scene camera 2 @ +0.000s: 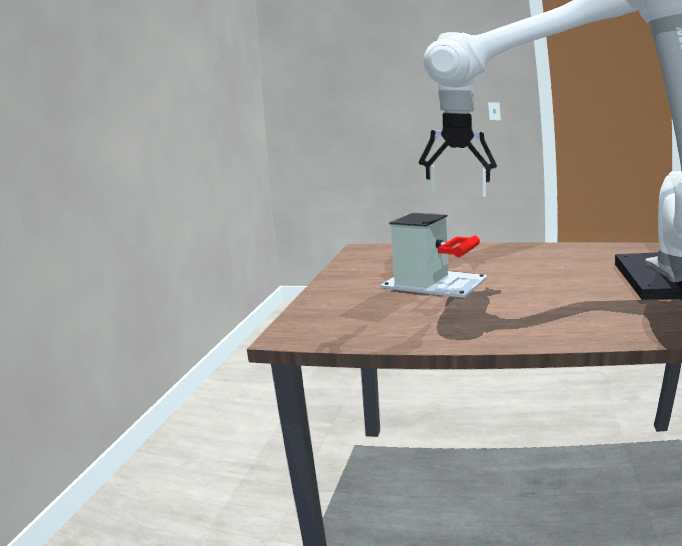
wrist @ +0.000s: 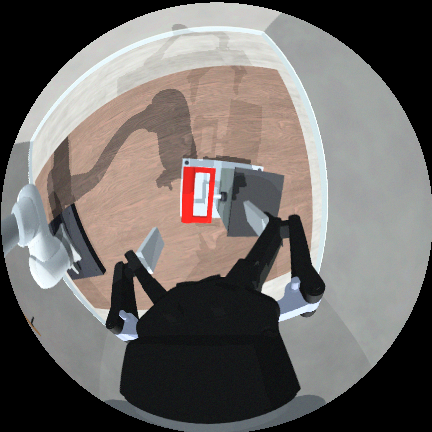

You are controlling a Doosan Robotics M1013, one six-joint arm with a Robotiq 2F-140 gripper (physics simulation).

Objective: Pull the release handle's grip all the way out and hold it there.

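The red release handle [scene camera 2: 467, 245] [wrist: 188, 195] is a rectangular loop with a thick grip bar on its outer side. It sticks out level from the side of a pale green box [scene camera 2: 418, 255] [wrist: 224, 202] with a dark lid, joined by a short dark stem. The box stands on a light base plate [scene camera 2: 474, 282] [wrist: 220, 163]. My gripper [scene camera 2: 458, 190] [wrist: 201, 223] is wide open and empty, pointing down. It hangs above the handle and the box, apart from both. In the wrist view one finger pad overlaps the dark lid.
The box and plate stand on a brown wooden table [scene camera 2: 364, 335] [wrist: 125, 185]. The arm's base sits on a black mounting plate [scene camera 2: 634, 275] [wrist: 85, 247] on the table. A grey wall [scene camera 2: 142, 142] [wrist: 370, 175] rises beyond the table's end.
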